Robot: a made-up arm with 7 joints.
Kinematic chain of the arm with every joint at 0, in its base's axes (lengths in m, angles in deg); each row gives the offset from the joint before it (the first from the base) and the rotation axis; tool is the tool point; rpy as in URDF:
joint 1: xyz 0 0 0 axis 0.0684 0.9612 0.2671
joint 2: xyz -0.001 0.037 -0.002 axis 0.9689 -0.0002 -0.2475
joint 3: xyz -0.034 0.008 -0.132 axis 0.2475 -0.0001 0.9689
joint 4: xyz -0.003 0 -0.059 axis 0.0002 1 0
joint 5: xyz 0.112 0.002 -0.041 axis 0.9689 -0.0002 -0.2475
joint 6: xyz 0.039 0 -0.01 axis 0.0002 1 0
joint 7: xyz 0.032 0 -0.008 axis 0.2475 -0.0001 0.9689
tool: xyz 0 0 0 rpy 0 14.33 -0.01
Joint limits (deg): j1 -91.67..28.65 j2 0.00..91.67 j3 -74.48..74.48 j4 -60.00..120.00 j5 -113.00..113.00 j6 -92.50..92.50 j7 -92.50..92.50
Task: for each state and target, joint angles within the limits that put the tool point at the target. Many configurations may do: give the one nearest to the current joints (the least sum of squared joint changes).
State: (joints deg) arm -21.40 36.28 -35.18 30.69 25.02 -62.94 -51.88
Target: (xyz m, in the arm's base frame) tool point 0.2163 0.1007 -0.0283
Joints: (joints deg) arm -38.41 57.52 -10.37 -13.01 18.15 -70.80 -51.88
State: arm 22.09 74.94 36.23 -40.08 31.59 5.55 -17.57
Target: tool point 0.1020 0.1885 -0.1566
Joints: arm 23.24 54.37 5.25 -20.14 30.98 5.71 -17.57
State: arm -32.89 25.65 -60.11 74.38 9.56 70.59 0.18
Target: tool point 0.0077 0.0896 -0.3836
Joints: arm -13.28 9.41 -60.38 79.80 8.45 26.14 0.18
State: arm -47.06 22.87 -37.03 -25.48 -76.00 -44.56 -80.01
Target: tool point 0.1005 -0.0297 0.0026
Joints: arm -49.25 16.19 -47.47 -59.80 -71.18 -42.15 -80.01
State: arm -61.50 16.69 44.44 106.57 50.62 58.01 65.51
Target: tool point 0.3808 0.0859 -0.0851
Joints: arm -89.62 20.03 43.03 84.48 50.71 39.06 65.51
